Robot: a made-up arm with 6 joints. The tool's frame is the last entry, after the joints.
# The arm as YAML. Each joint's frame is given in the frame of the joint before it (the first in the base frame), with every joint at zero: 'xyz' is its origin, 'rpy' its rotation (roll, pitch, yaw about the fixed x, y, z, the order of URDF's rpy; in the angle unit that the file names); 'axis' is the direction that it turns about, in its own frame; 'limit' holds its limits. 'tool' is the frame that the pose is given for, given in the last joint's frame.
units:
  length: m
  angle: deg
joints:
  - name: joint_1
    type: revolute
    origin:
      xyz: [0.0, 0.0, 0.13]
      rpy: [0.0, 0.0, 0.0]
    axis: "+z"
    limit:
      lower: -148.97
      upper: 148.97
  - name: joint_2
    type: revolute
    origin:
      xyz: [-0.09, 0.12, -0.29]
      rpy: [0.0, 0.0, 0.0]
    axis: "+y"
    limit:
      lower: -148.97
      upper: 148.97
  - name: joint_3
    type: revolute
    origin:
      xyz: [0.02, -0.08, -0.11]
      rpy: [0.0, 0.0, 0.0]
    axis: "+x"
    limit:
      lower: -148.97
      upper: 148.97
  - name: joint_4
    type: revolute
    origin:
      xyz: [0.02, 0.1, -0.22]
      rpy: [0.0, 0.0, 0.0]
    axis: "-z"
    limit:
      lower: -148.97
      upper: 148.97
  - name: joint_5
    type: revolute
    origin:
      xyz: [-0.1, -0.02, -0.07]
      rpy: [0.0, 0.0, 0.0]
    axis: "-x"
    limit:
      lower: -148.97
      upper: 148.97
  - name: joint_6
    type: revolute
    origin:
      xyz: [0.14, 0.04, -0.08]
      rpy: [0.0, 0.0, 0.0]
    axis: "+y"
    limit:
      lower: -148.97
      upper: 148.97
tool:
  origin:
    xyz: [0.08, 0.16, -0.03]
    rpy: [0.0, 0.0, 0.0]
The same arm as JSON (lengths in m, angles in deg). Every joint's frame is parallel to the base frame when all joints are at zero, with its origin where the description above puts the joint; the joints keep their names.
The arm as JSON. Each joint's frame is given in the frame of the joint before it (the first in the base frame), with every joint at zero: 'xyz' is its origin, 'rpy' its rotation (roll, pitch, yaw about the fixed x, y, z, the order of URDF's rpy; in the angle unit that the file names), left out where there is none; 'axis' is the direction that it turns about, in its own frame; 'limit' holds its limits. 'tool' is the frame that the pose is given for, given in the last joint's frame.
{
  "units": {
    "length": "m",
    "angle": "deg"
  },
  "joints": [
    {
      "name": "joint_1",
      "type": "revolute",
      "origin": {
        "xyz": [
          0.0,
          0.0,
          0.13
        ]
      },
      "axis": "+z",
      "limit": {
        "lower": -148.97,
        "upper": 148.97
      }
    },
    {
      "name": "joint_2",
      "type": "revolute",
      "origin": {
        "xyz": [
          -0.09,
          0.12,
          -0.29
        ]
      },
      "axis": "+y",
      "limit": {
        "lower": -148.97,
        "upper": 148.97
      }
    },
    {
      "name": "joint_3",
      "type": "revolute",
      "origin": {
        "xyz": [
          0.02,
          -0.08,
          -0.11
        ]
      },
      "axis": "+x",
      "limit": {
        "lower": -148.97,
        "upper": 148.97
      }
    },
    {
      "name": "joint_4",
      "type": "revolute",
      "origin": {
        "xyz": [
          0.02,
          0.1,
          -0.22
        ]
      },
      "axis": "-z",
      "limit": {
        "lower": -148.97,
        "upper": 148.97
      }
    },
    {
      "name": "joint_5",
      "type": "revolute",
      "origin": {
        "xyz": [
          -0.1,
          -0.02,
          -0.07
        ]
      },
      "axis": "-x",
      "limit": {
        "lower": -148.97,
        "upper": 148.97
      }
    },
    {
      "name": "joint_6",
      "type": "revolute",
      "origin": {
        "xyz": [
          0.14,
          0.04,
          -0.08
        ]
      },
      "axis": "+y",
      "limit": {
        "lower": -148.97,
        "upper": 148.97
      }
    }
  ],
  "tool": {
    "origin": {
      "xyz": [
        0.08,
        0.16,
        -0.03
      ]
    }
  }
}

